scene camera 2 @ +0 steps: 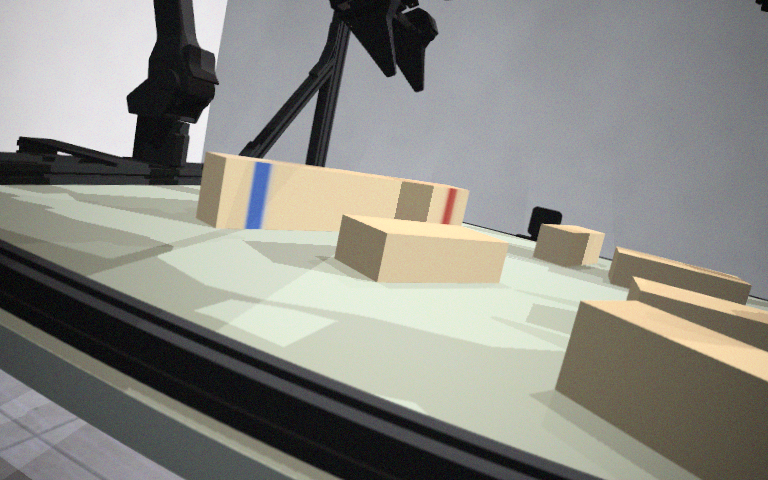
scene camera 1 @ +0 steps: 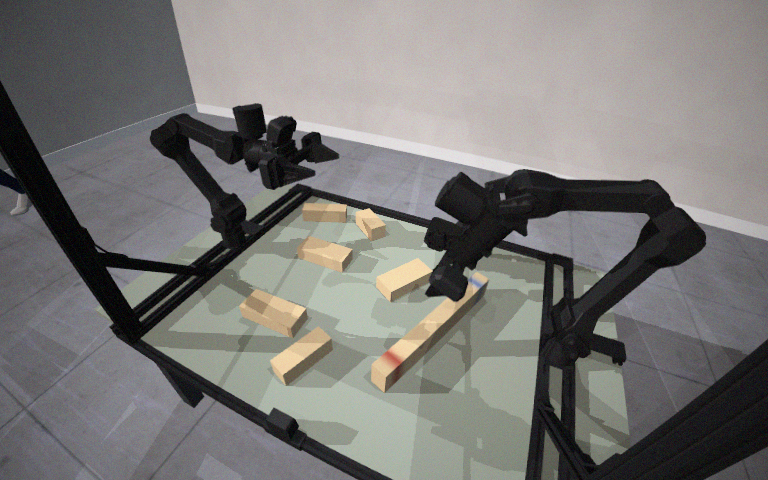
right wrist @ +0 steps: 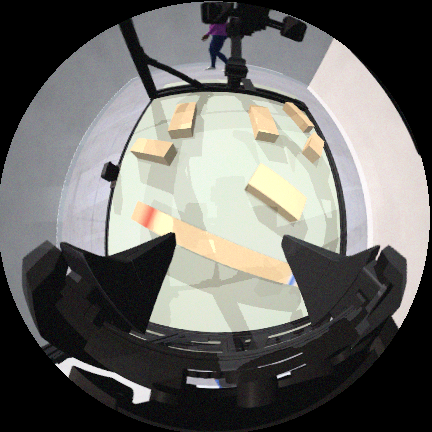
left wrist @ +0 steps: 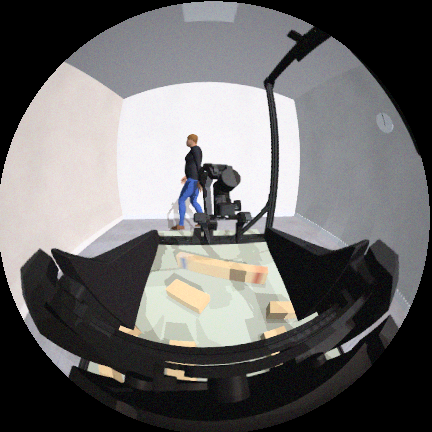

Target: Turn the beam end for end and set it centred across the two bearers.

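Where they show: left gripper, fingertip midpoint: [scene camera 1: 327, 164] [left wrist: 212, 234]; right gripper, fingertip midpoint: [scene camera 2: 406, 84] [right wrist: 231, 239] [left wrist: 222, 243]; left arm's base, origin of the base link: [scene camera 1: 234, 241] [right wrist: 232, 86]; right arm's base, origin of the base link: [scene camera 2: 157, 165] [scene camera 1: 558, 356] [right wrist: 231, 343].
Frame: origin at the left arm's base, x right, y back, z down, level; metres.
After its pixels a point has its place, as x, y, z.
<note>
The beam [scene camera 1: 430, 331] {0.087, -0.636, -0.044} [scene camera 2: 317, 198] {-0.041, -0.650, -0.015} [left wrist: 212, 266] {0.012, -0.630, -0.035} [right wrist: 230, 252] {0.031, -0.641, -0.044} is a long wooden bar lying flat on the table, with its red-banded end nearest scene camera 1 and its blue-banded end toward the upper right. Two roughly parallel short blocks, one block [scene camera 1: 324, 253] {-0.057, -0.285, -0.019} [right wrist: 263, 123] {-0.069, -0.308, -0.019} and another block [scene camera 1: 273, 312] {0.175, -0.291, -0.019} [right wrist: 182, 120] {0.158, -0.316, -0.019}, lie apart left of it; the frames do not tell which blocks are the bearers. My right gripper [scene camera 2: 404, 82] {0.046, -0.615, -0.152} [right wrist: 231, 239] {0.046, -0.615, -0.152} is open and empty above the beam, partly hidden in scene camera 1. My left gripper [scene camera 1: 326, 164] {0.000, -0.350, -0.324} is open and empty, high over the far left.
A short block [scene camera 1: 404, 278] {-0.063, -0.521, -0.019} [scene camera 2: 441, 254] {-0.106, -0.495, -0.005} [left wrist: 188, 296] {-0.070, -0.499, -0.019} [right wrist: 276, 192] {-0.069, -0.523, -0.019} lies close beside the beam. Another block [scene camera 1: 301, 355] {0.244, -0.415, -0.025} [right wrist: 153, 151] {0.211, -0.429, -0.025} lies at the near side, and two blocks [scene camera 1: 324, 212] {-0.236, -0.174, -0.019} [scene camera 1: 370, 224] {-0.230, -0.344, -0.028} lie at the back. A black frame [scene camera 1: 362, 203] {-0.374, -0.244, 0.002} edges the table.
</note>
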